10 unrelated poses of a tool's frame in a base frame.
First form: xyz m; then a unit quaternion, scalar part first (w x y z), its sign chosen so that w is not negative.
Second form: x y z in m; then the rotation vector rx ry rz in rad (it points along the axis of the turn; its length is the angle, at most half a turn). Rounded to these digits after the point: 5 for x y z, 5 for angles.
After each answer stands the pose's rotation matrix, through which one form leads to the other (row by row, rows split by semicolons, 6 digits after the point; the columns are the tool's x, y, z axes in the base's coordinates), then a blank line. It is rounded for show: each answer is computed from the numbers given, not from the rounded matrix.
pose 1, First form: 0.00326, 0.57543, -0.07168, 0.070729, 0.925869, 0.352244, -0.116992
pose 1, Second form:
0.00326, 0.57543, -0.07168, 2.78460, 1.05939, -0.35186
0.724474 0.668814 -0.166811; 0.635715 -0.741843 -0.213391; -0.266467 0.048552 -0.962621

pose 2, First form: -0.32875, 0.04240, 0.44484, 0.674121, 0.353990, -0.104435, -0.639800
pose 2, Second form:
-0.32875, 0.04240, 0.44484, 0.79655, -0.23500, -1.43968
0.159498 0.788668 -0.593770; -0.936544 -0.069307 -0.343630; -0.312162 0.610900 0.727568

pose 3, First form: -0.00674, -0.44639, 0.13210, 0.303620, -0.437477, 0.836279, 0.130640
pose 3, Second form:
-0.00674, -0.44639, 0.13210, -1.15918, 2.21589, 0.34616
-0.432858 -0.811035 0.393518; -0.652375 0.583094 0.484156; -0.622126 -0.047151 -0.781496

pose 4, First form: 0.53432, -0.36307, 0.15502, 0.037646, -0.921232, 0.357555, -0.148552
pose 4, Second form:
0.53432, -0.36307, 0.15502, -2.82676, 1.09714, -0.45583
0.700173 -0.647598 0.300623; -0.669968 -0.741474 -0.036870; 0.246781 -0.175593 -0.953030

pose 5, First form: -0.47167, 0.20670, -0.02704, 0.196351, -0.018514, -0.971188, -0.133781
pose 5, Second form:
-0.47167, 0.20670, -0.02704, -0.05185, -2.72015, -0.37470
-0.922207 0.088497 -0.376434; -0.016575 0.963520 0.267123; 0.386341 0.252583 -0.887098

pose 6, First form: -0.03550, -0.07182, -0.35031, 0.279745, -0.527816, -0.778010, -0.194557
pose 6, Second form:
-0.03550, -0.07182, -0.35031, -1.41539, -2.08631, -0.52172
-0.286305 0.930146 -0.229908; 0.712440 0.367115 0.598043; 0.640670 0.007427 -0.767780

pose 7, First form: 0.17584, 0.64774, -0.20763, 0.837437, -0.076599, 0.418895, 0.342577
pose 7, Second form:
0.17584, 0.64774, -0.20763, -0.16208, 0.88636, 0.72488
0.414336 -0.637947 0.649114; 0.509599 0.753547 0.415301; -0.754078 0.158714 0.637319

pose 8, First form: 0.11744, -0.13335, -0.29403, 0.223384, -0.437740, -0.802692, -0.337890
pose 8, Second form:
0.11744, -0.13335, -0.29403, -1.20851, -2.21606, -0.93284
-0.516967 0.853699 -0.062801; 0.551782 0.388429 0.738011; 0.654433 0.346875 -0.671860

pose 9, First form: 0.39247, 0.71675, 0.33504, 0.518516, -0.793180, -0.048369, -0.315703
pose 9, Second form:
0.39247, 0.71675, 0.33504, -1.90289, -0.11604, -0.75739
0.795984 0.404124 0.450658; -0.250663 -0.457604 0.853092; 0.550978 -0.792012 -0.262947

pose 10, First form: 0.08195, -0.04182, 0.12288, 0.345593, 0.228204, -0.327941, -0.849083
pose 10, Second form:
0.08195, -0.04182, 0.12288, 0.59237, -0.85127, -2.20404
-0.656976 0.437200 -0.614197; -0.736550 -0.546040 0.399167; -0.160860 0.714631 0.680755

